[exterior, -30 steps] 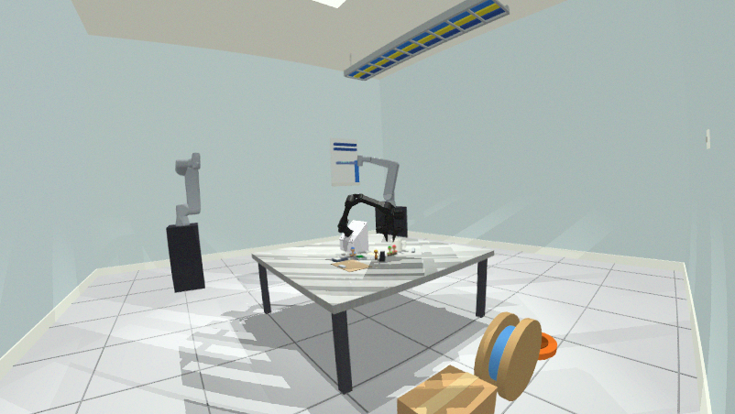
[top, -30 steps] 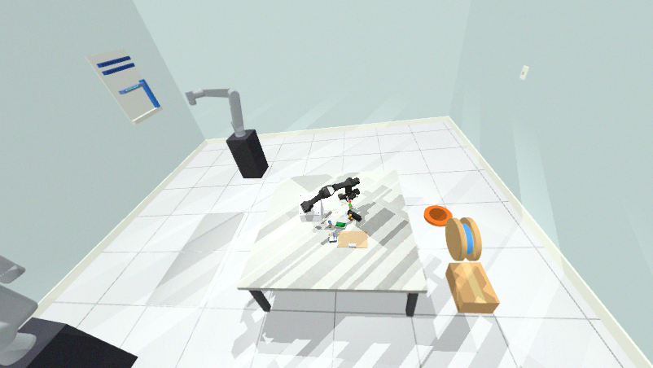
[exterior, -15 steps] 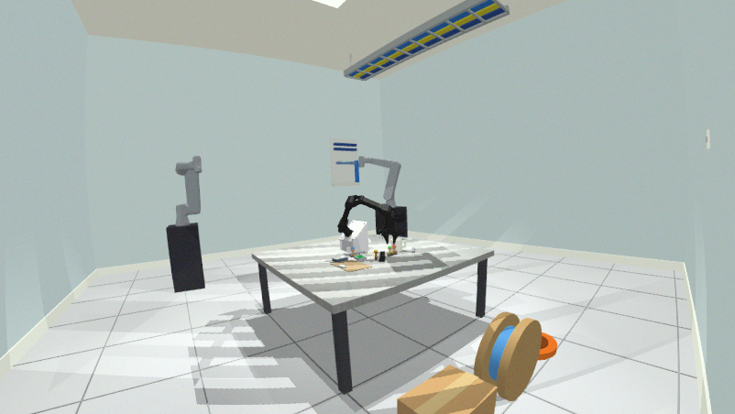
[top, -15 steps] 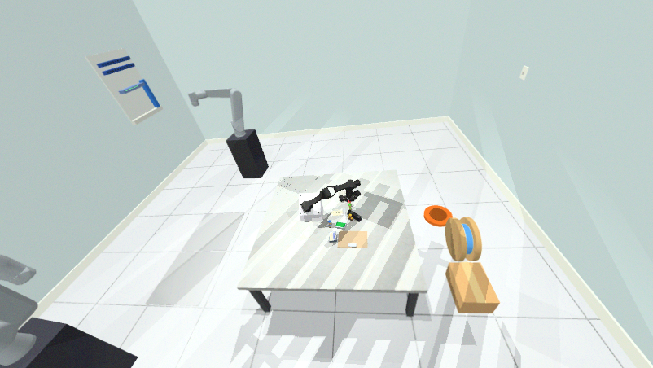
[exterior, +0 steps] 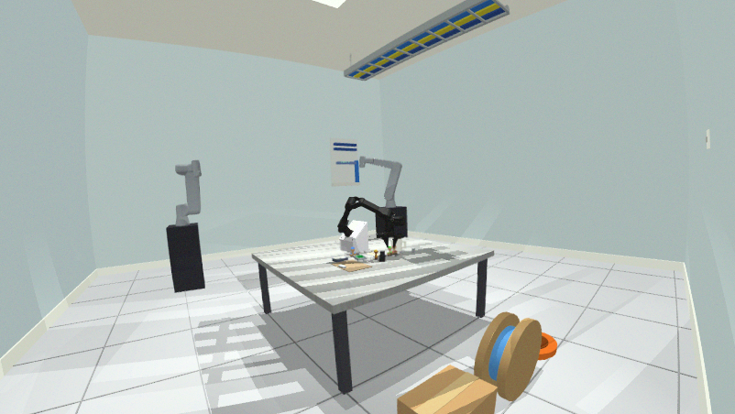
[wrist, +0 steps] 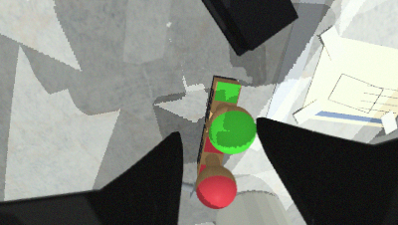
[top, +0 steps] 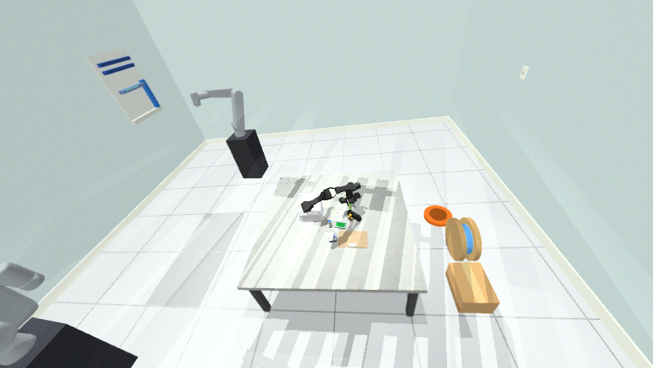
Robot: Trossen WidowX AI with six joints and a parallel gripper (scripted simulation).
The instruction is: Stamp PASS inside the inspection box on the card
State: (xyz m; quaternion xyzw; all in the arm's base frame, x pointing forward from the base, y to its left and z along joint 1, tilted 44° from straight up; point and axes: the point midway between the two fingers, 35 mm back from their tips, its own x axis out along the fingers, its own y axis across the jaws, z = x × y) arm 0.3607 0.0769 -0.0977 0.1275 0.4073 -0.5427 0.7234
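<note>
The green-knobbed stamp lies 1 cm behind my gripper tip and 3 cm below it. Also, from my gripper tip: black block 4 cm ahead, 10 cm to the right, 4 cm below; then yellow-knobbed stamp 1 cm ahead, 13 cm to the right, 3 cm below; then red-knobbed stamp 1 cm behind, 4 cm to the left, 3 cm below.
</note>
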